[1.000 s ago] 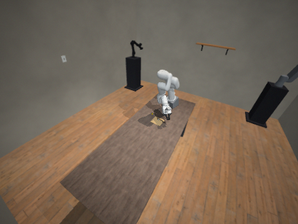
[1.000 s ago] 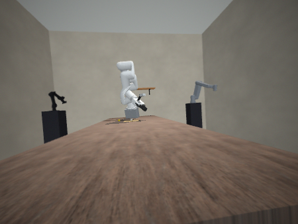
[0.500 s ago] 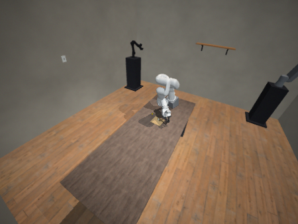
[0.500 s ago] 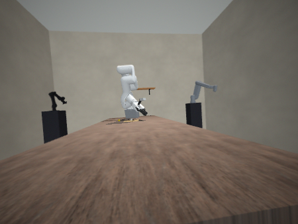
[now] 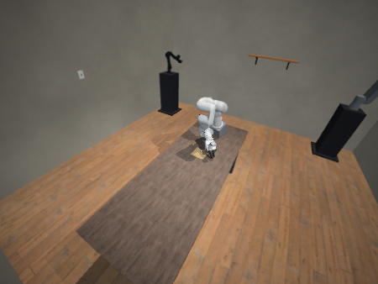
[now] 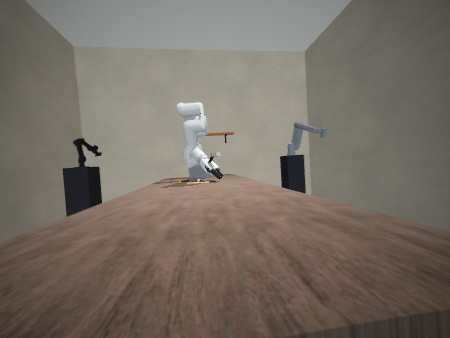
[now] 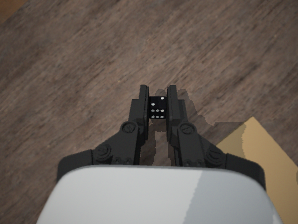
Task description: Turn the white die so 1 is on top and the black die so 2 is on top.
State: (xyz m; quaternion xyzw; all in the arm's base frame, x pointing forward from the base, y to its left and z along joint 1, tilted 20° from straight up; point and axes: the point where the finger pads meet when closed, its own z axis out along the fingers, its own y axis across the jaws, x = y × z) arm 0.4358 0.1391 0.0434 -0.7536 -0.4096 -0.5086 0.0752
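Now: the black die 10 mm below my hand. Round my hand: tan mat (130 mm to the right, 40 mm below); then small yellow die (90 mm behind, 260 mm to the right, 30 mm below); then white die (20 mm behind, 130 mm to the right, 30 mm below).
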